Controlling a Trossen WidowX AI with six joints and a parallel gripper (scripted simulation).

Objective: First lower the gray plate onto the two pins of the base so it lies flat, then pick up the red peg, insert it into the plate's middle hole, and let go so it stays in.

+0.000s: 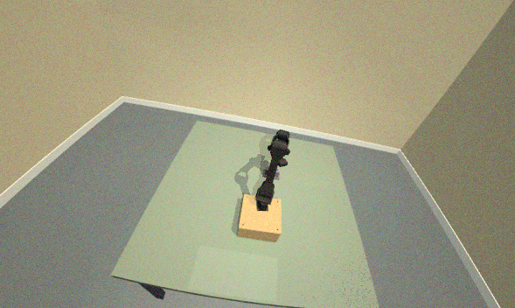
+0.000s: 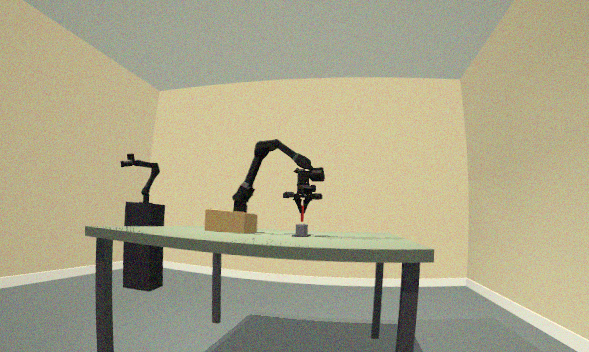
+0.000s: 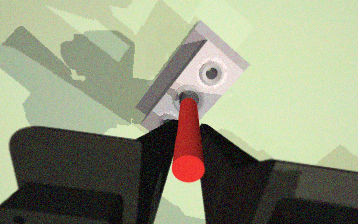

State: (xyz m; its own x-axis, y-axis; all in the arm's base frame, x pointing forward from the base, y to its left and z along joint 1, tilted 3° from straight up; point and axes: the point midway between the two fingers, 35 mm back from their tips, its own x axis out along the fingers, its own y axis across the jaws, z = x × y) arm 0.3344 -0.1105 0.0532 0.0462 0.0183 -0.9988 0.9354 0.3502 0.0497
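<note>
The gray plate is 7 cm below my gripper tip. Round my gripper tip: red peg: right at my gripper tip; then gray base: 10 cm below.
</note>
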